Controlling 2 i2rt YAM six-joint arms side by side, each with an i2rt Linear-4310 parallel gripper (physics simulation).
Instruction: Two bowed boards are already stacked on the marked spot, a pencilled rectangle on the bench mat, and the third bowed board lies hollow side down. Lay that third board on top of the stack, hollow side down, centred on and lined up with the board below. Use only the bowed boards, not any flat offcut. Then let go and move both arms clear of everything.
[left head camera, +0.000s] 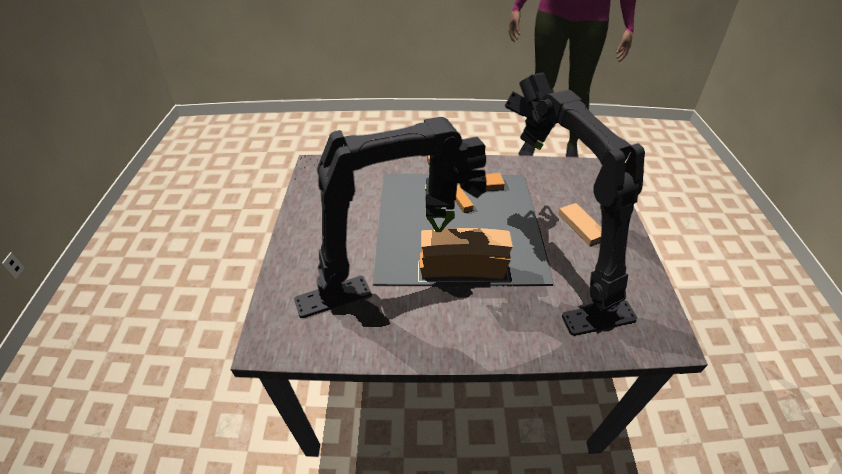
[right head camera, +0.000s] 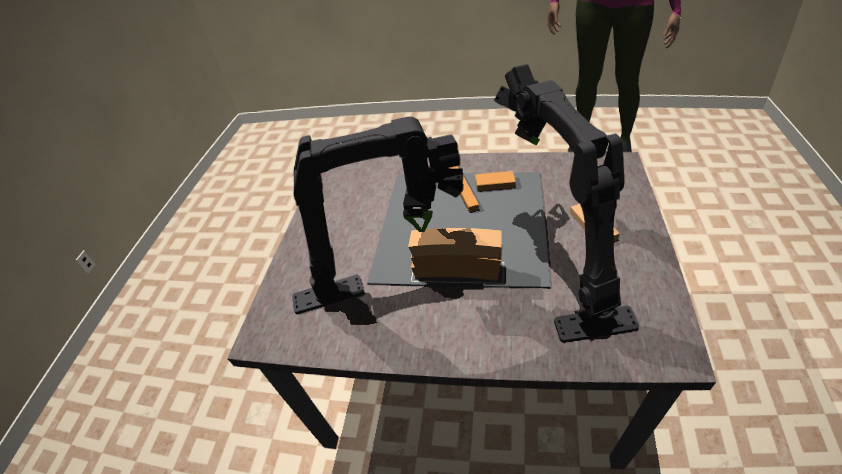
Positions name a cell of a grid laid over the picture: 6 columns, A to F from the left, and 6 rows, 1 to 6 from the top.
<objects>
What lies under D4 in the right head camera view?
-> A bowed board.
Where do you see my left gripper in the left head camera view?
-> At D3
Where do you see my left gripper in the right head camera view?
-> D3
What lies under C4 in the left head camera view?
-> A grey bench mat.
</objects>
